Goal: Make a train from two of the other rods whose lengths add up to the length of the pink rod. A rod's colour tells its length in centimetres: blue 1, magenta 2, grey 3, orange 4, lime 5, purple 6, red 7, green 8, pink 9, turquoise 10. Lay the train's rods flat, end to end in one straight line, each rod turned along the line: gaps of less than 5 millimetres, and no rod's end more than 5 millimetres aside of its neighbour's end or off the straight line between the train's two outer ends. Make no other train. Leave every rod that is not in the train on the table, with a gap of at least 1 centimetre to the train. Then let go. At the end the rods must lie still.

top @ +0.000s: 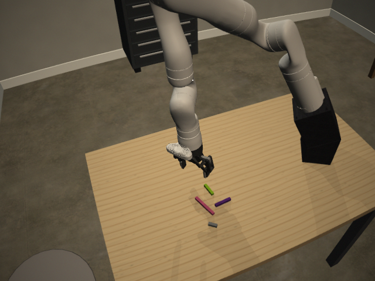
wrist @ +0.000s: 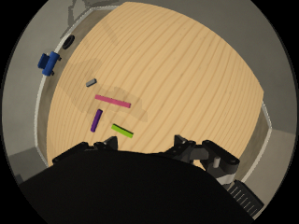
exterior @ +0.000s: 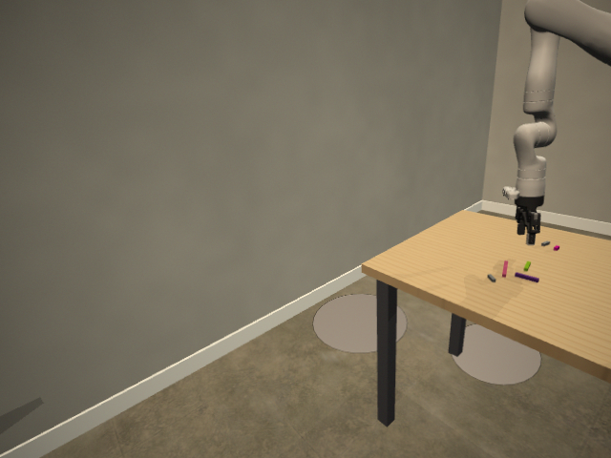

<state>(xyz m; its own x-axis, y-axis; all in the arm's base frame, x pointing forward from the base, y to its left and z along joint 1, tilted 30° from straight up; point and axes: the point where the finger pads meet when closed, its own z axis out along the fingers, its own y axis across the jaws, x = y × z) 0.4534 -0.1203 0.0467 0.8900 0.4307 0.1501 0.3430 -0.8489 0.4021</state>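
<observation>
Now: the magenta rod 9 cm behind my hand, 12 cm to the right of it and 7 cm below it. Also, from my hand: lime rod (2 cm behind, 6 cm to the left, 7 cm below); then purple rod (2 cm behind, 13 cm to the left, 7 cm below); then pink rod (4 cm ahead, 10 cm to the left, 7 cm below).
</observation>
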